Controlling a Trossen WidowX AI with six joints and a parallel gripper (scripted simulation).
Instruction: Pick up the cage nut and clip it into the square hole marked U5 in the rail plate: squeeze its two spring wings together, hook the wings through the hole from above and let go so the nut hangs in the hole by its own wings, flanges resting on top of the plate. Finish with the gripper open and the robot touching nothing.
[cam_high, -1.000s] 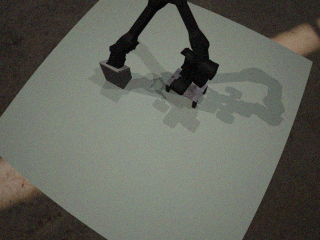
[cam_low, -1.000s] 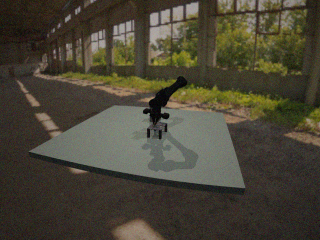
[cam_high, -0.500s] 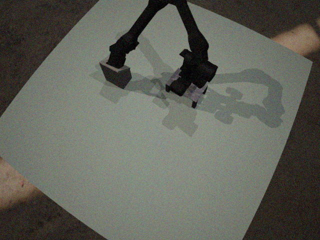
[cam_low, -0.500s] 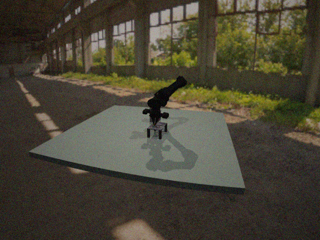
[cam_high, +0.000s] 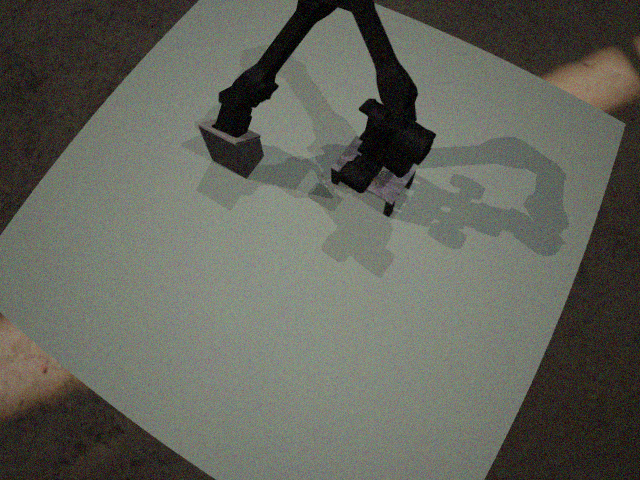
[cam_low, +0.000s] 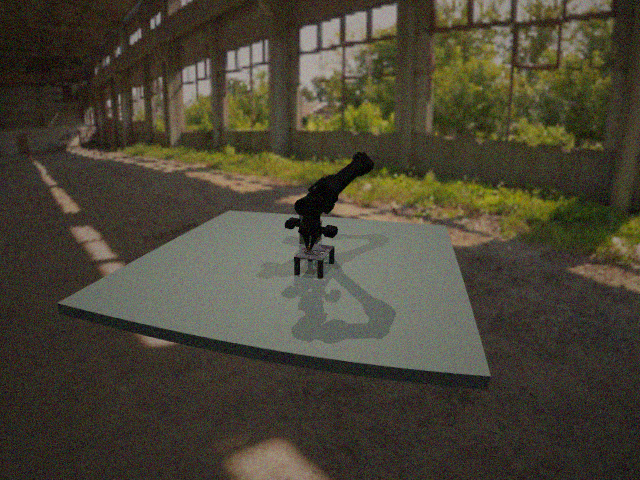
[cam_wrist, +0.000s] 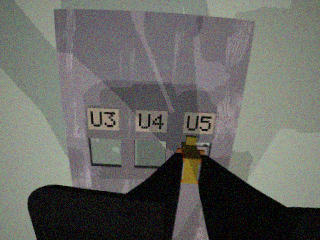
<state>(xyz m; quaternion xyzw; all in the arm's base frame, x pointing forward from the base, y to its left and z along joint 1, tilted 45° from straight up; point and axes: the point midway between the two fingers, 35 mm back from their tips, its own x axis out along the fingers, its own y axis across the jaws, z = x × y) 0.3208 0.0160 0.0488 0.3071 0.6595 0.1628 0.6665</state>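
Now: gripper tip 10 mm above the cage nut.
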